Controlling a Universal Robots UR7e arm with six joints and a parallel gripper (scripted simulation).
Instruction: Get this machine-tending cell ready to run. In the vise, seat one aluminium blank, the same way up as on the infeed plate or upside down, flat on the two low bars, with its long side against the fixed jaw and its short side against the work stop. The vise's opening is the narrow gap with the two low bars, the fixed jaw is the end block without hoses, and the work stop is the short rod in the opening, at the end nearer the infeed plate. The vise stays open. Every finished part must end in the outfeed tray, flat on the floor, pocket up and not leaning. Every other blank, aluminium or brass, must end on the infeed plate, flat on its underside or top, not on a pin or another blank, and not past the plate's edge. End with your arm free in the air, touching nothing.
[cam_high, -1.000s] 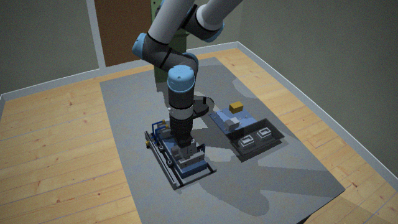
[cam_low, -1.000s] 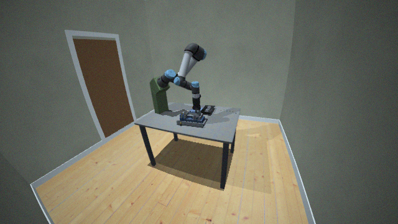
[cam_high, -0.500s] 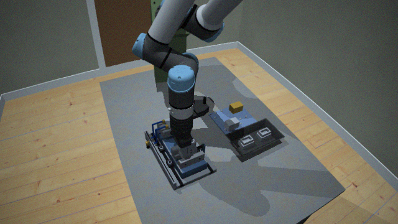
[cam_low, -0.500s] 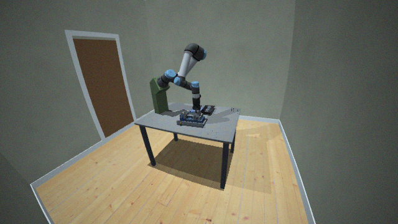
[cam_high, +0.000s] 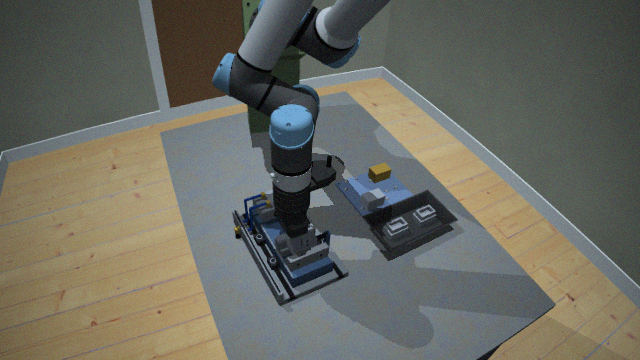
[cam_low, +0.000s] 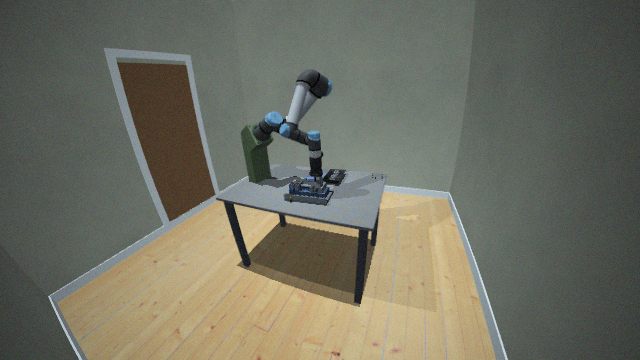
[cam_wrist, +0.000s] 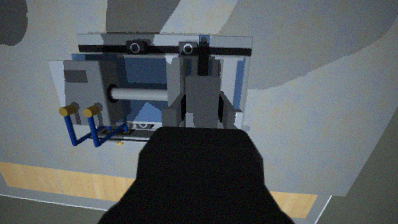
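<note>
The vise lies 9 cm below my hand, 7 cm behind it and 1 cm to the left of it. Also, from my hand: brass blank 40 cm to the left, 12 cm behind, 10 cm below.
</note>
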